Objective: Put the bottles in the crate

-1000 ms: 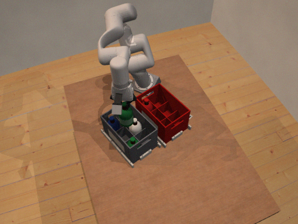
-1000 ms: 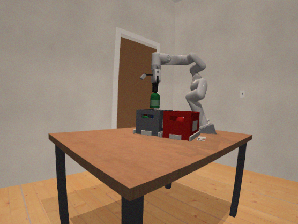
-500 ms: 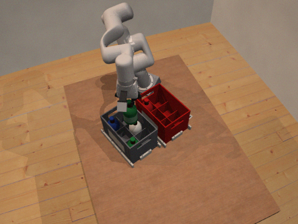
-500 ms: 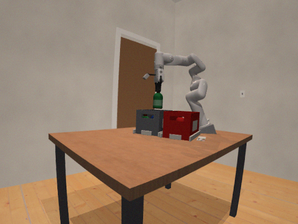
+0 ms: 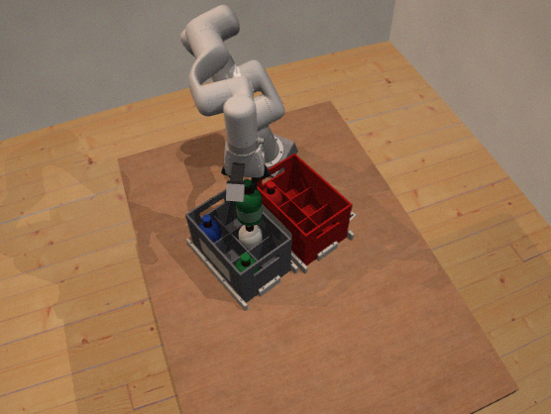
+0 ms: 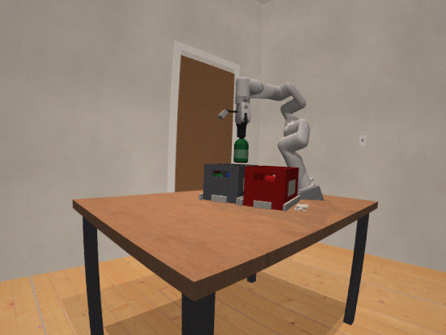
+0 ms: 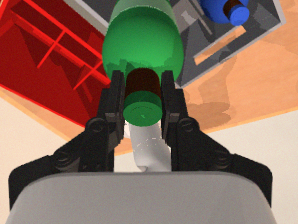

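Now: the green bottle 7 cm below my hand. The rest, counted from my hand: white bottle (25 cm below, 1 cm behind); then blue bottle (25 cm below, 12 cm to the right, 6 cm behind); then grey crate (25 cm below, 4 cm to the right, 1 cm ahead).
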